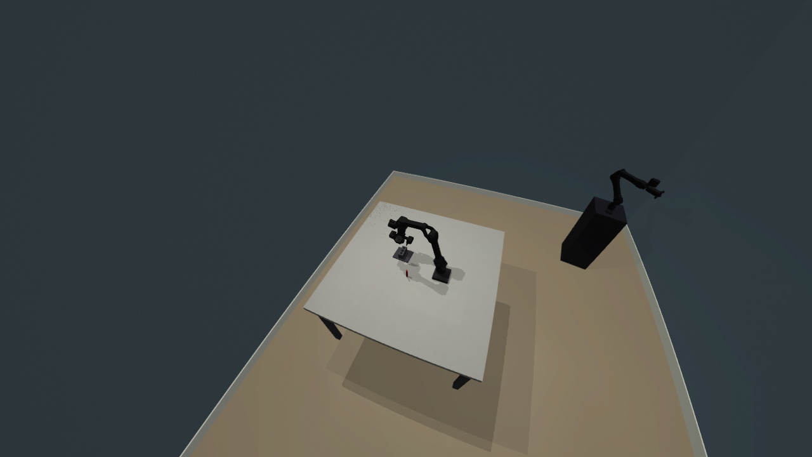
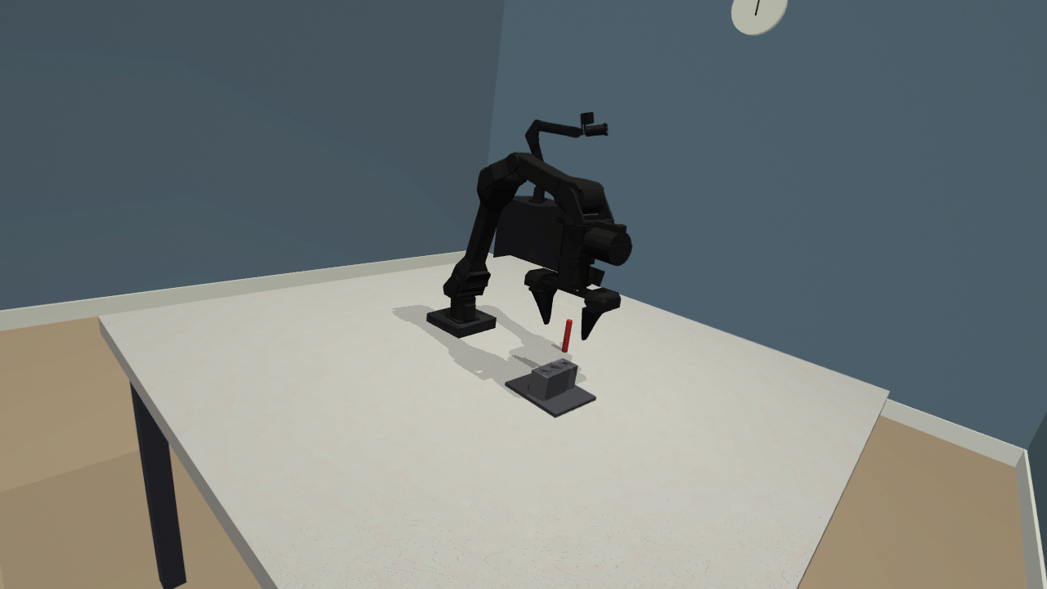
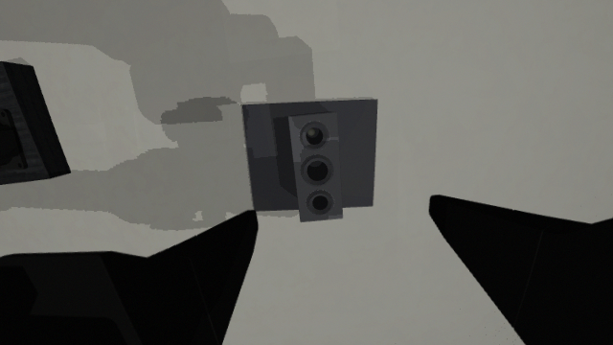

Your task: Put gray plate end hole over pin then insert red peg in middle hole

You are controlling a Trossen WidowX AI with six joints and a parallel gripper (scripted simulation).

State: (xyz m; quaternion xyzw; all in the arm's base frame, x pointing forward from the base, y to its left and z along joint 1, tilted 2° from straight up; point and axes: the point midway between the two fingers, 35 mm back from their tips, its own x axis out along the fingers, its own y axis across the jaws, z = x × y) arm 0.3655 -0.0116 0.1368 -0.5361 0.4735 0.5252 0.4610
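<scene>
Now: gripper tip 14 cm past the red peg, 17 cm to the right of it and 10 cm above it. The rest, counted from my gripper tip: gray plate (1 cm behind, 9 cm below); dark base (1 cm behind, 1 cm to the left, 13 cm below).
</scene>
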